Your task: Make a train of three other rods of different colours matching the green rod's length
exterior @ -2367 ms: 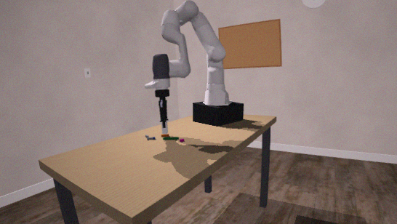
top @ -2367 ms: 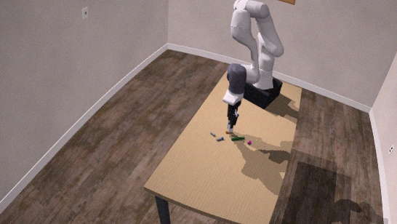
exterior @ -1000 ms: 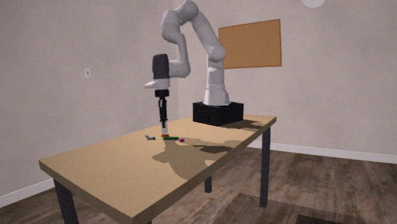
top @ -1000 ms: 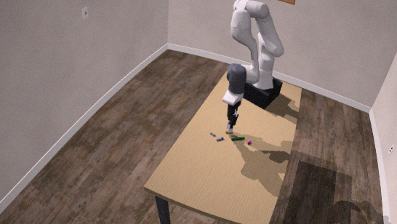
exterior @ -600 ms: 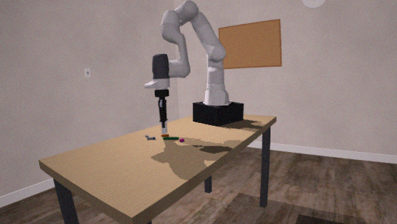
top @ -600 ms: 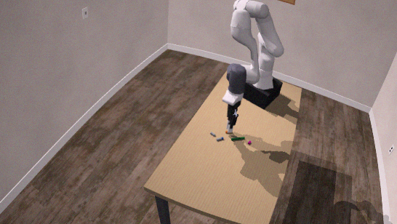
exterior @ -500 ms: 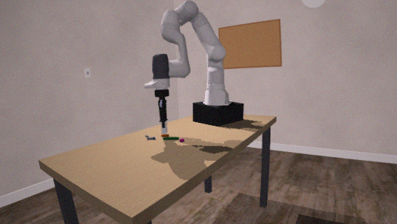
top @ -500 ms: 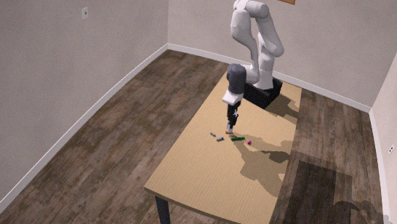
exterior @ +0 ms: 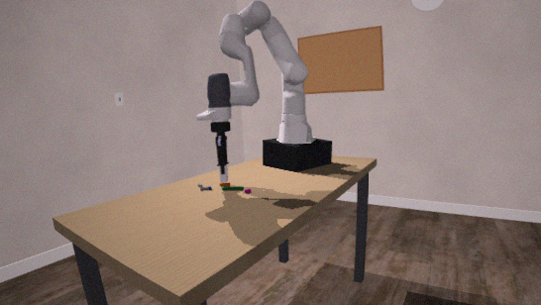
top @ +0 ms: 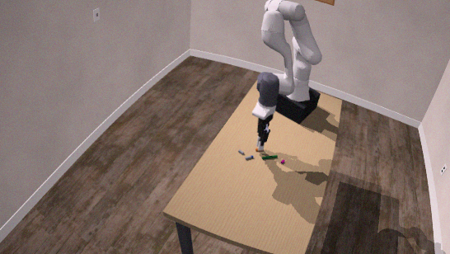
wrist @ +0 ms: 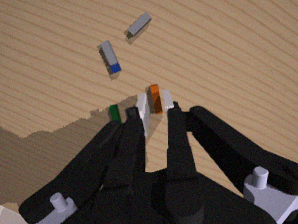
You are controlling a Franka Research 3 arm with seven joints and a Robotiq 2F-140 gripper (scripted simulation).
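The orange rod lies 50 mm below my hand. The rest, counted from my hand: magenta rod: 140 mm to the left, 50 mm below, 40 mm ahead; then green rod: 70 mm to the left, 50 mm below, 30 mm ahead; then blue rod: 60 mm ahead, 50 mm below, 20 mm to the right.
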